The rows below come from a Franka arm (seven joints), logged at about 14 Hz.
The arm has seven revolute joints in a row. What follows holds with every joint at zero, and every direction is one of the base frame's. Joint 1 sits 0.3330 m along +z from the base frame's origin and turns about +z. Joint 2 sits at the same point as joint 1 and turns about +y. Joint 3 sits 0.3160 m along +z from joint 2 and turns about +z. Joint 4 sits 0.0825 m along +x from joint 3 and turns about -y. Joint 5 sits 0.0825 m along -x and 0.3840 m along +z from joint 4 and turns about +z. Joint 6 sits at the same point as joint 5 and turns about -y. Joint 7 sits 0.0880 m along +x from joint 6 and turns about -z. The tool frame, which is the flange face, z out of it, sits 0.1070 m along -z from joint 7; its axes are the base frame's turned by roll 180.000, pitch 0.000 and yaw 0.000 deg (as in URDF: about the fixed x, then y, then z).
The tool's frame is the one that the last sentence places.
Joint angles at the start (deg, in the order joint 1, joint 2, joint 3, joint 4, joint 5, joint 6, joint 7):
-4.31, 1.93, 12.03, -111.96, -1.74, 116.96, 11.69
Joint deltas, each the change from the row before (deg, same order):
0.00, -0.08, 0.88, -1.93, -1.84, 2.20, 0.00
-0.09, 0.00, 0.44, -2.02, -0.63, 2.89, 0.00
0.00, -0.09, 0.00, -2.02, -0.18, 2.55, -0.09
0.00, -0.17, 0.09, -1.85, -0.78, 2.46, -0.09
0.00, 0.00, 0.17, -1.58, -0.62, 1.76, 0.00
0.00, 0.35, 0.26, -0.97, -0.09, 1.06, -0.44
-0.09, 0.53, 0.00, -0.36, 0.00, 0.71, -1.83
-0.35, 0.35, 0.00, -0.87, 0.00, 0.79, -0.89
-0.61, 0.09, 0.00, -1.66, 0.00, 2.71, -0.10
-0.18, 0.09, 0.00, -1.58, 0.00, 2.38, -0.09
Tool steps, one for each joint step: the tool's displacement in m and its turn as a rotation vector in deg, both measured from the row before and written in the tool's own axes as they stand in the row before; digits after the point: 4 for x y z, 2 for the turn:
-0.0046, -0.0068, 0.0113, -1.41, 0.69, -1.82
-0.0033, -0.0035, 0.0116, -0.24, 0.97, -0.79
-0.0042, -0.0004, 0.0112, 0.04, 0.63, -0.31
-0.0042, -0.0009, 0.0090, -0.41, 0.89, -0.75
-0.0047, -0.0017, 0.0093, -0.33, 0.27, -0.67
-0.0032, -0.0029, 0.0089, 0.09, -0.24, -0.85
-0.0004, 0.0004, 0.0067, 0.14, -0.19, -1.79
-0.0028, 0.0029, 0.0088, 0.06, -0.45, -0.62
-0.0035, 0.0048, 0.0094, 0.22, 0.91, 0.38
-0.0044, 0.0008, 0.0088, 0.22, 0.69, -0.03

